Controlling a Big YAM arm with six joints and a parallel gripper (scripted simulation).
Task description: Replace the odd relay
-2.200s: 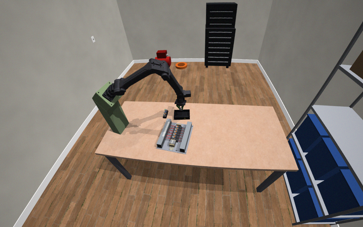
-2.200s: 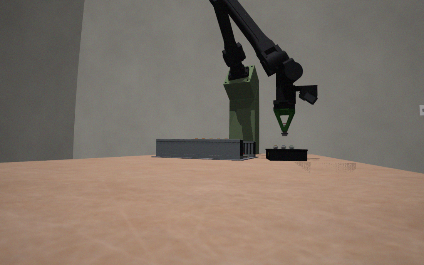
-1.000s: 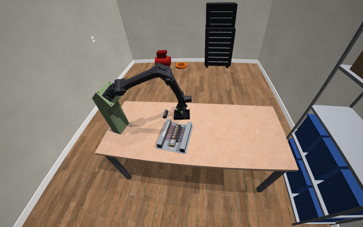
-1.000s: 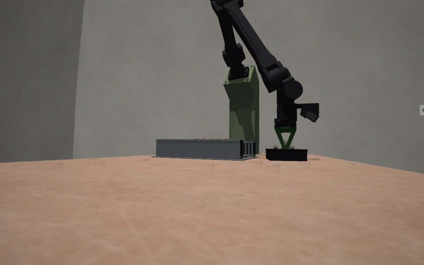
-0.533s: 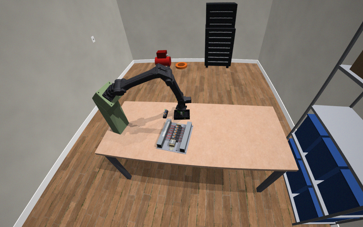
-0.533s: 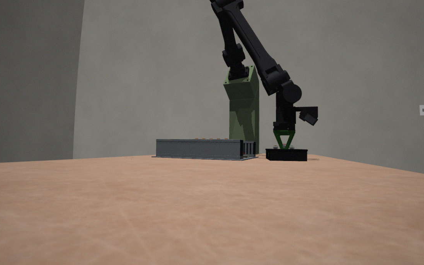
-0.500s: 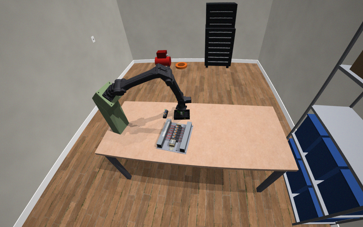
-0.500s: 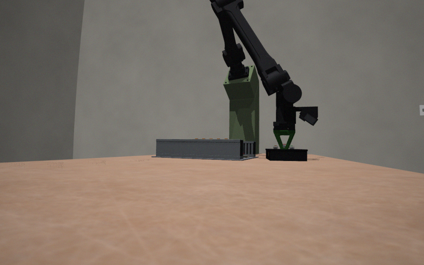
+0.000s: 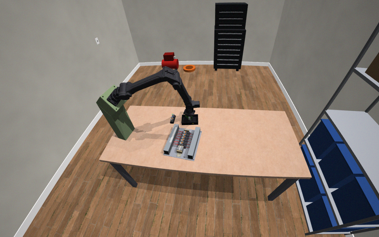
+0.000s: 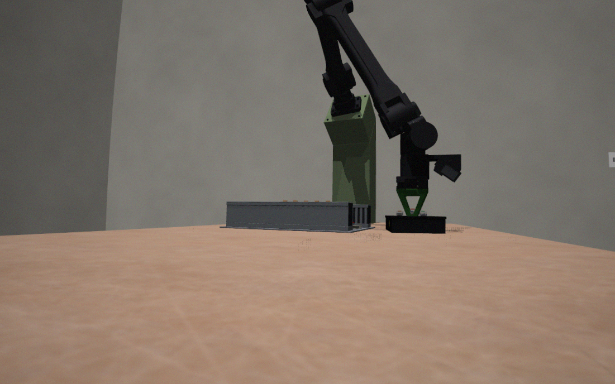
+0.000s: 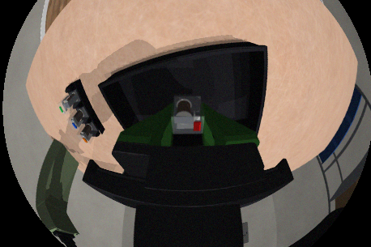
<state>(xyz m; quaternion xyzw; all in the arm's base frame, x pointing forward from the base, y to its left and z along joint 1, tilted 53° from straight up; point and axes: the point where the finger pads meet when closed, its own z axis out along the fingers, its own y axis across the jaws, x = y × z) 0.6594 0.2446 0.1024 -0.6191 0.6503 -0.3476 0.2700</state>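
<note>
Now: the black tray 1 cm below my hand.
</note>
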